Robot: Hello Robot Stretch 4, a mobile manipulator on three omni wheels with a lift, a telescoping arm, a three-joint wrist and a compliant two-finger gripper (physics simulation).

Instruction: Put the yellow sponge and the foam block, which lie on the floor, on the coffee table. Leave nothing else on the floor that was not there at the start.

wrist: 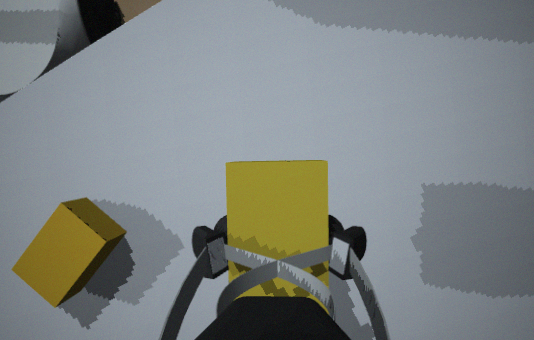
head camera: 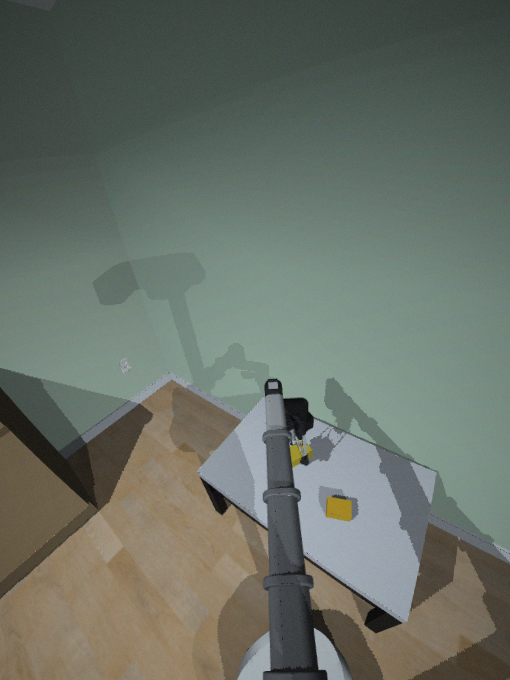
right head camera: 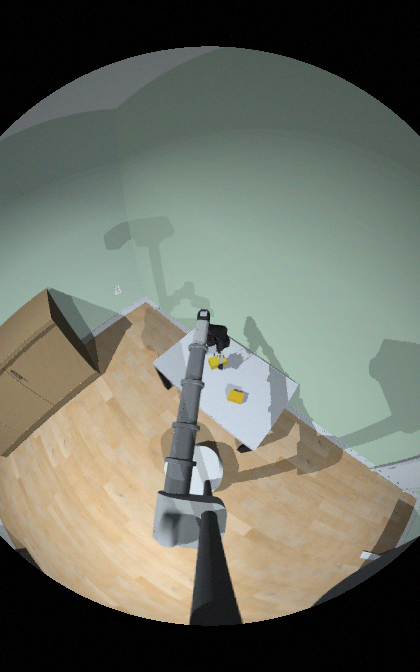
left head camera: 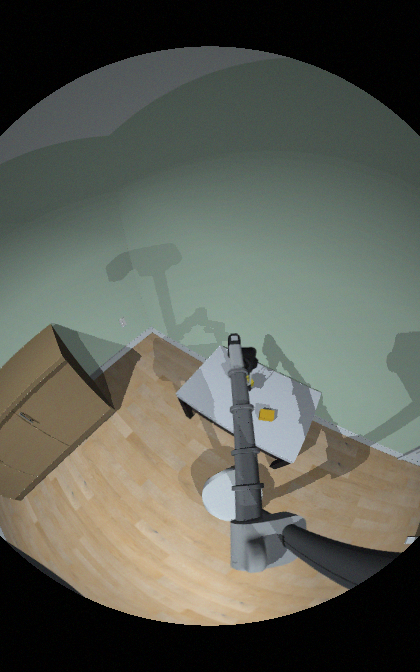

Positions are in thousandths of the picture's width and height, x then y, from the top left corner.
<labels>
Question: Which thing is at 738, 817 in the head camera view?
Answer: A coffee table.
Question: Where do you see a coffee table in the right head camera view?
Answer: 635, 583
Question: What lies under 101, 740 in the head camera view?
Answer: A brown cabinet.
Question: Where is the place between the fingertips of the gripper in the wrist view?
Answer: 522, 690
</labels>
